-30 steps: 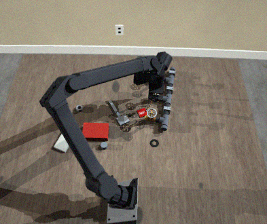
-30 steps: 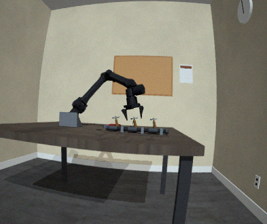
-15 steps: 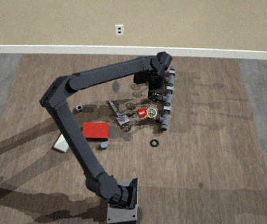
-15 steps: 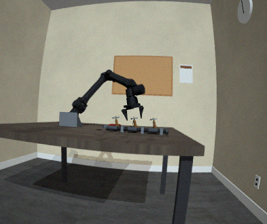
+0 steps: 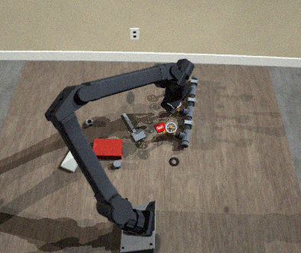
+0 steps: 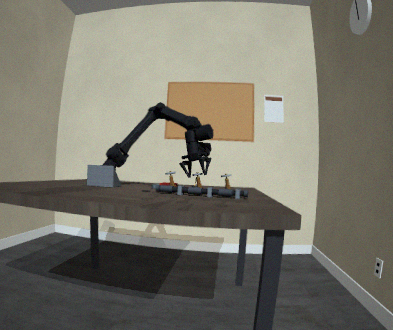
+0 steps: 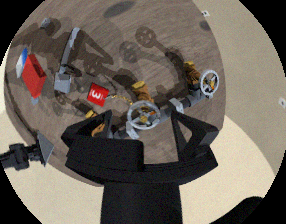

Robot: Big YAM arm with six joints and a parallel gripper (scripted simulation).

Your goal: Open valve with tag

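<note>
My hand is 90 mm above the red tag, 70 mm past it and 40 mm to the right of it. Round my hand: grey hammer-like tool 170 mm to the left, 110 mm behind, 80 mm below; small grey cylinder 290 mm behind, 200 mm to the left, 80 mm below; red block 250 mm to the left, 230 mm behind, 70 mm below.
</note>
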